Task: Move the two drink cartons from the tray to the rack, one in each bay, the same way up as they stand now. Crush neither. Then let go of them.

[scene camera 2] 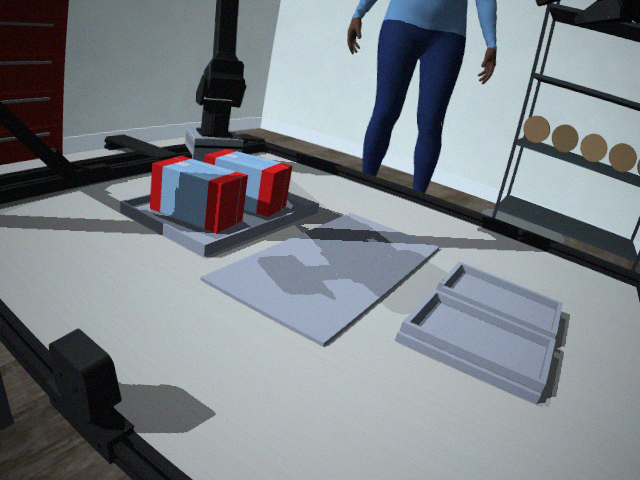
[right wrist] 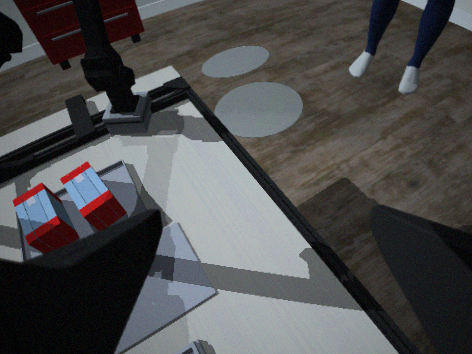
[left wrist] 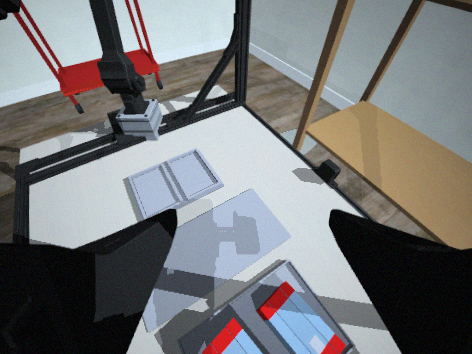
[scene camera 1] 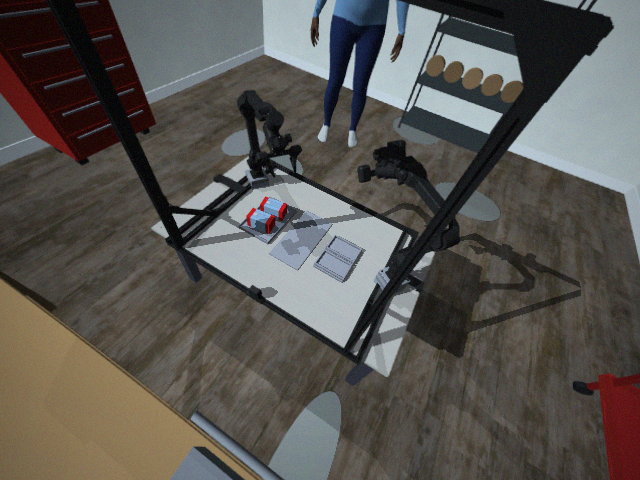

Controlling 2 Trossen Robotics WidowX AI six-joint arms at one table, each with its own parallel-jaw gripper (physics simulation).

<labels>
The same spot on a flat grey mat: (scene camera 2: 317, 283) is (scene camera 1: 296, 249).
</labels>
